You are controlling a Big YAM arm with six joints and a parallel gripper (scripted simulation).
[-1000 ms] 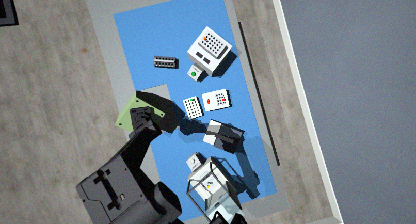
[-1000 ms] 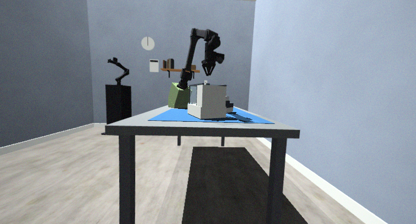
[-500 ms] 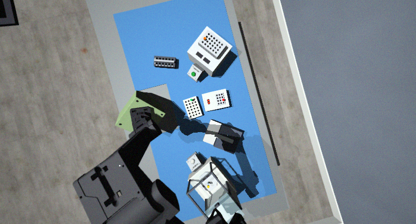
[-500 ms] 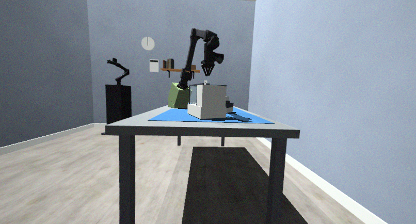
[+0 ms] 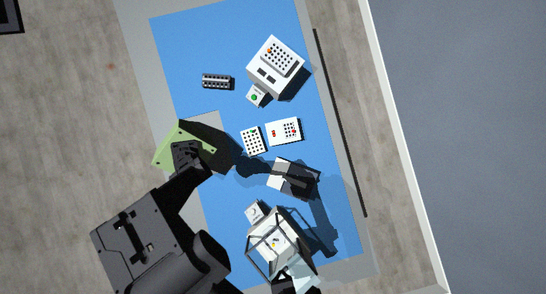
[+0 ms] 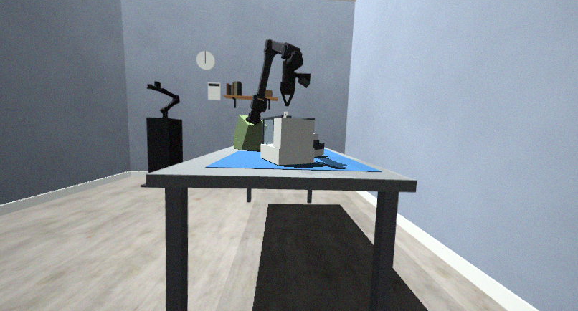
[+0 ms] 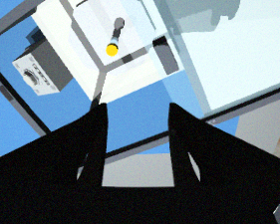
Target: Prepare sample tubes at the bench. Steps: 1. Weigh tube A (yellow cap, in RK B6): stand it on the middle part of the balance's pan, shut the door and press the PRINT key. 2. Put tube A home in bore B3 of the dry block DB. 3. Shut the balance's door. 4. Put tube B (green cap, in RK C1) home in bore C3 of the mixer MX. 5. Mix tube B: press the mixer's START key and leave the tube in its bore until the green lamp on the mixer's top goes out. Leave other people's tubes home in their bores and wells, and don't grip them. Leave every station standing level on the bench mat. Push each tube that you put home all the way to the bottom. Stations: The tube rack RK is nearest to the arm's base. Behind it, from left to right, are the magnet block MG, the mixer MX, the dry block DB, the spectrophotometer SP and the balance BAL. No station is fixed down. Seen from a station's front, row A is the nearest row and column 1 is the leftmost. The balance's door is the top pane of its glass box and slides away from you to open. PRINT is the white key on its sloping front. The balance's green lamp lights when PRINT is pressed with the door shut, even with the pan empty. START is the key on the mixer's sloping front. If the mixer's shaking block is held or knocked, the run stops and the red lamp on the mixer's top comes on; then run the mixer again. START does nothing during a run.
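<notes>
My hand is 20 mm past the balance pan, 30 mm to the right of it and 200 mm above it. From my hand the other things lie so: dry block DB: 100 mm ahead, 500 mm to the left, 250 mm below; white rack RK: 50 mm behind, 480 mm to the left, 260 mm below; spectrophotometer SP: 110 mm ahead, 270 mm to the left, 210 mm below.
</notes>
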